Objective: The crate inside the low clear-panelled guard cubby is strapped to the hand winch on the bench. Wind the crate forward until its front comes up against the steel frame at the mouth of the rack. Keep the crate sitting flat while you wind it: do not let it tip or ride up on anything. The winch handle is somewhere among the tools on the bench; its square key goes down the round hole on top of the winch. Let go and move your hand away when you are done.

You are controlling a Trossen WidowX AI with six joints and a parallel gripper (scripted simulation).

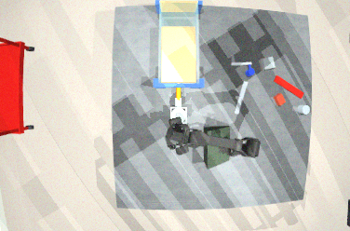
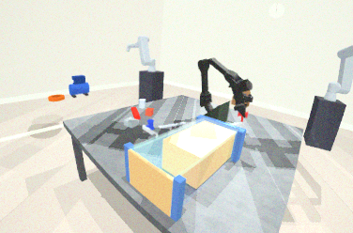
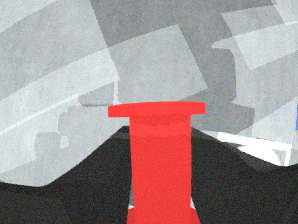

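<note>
My gripper tip is now 40 mm short of the winch handle with red grip, 30 mm to the left of it and 30 mm above it. Round my gripper tip: blue frame (250 mm ahead, 80 mm to the right, 30 mm below); then white bar (440 mm to the right, 130 mm below, 130 mm ahead); then white winch (100 mm below, 80 mm ahead, 60 mm to the right).
</note>
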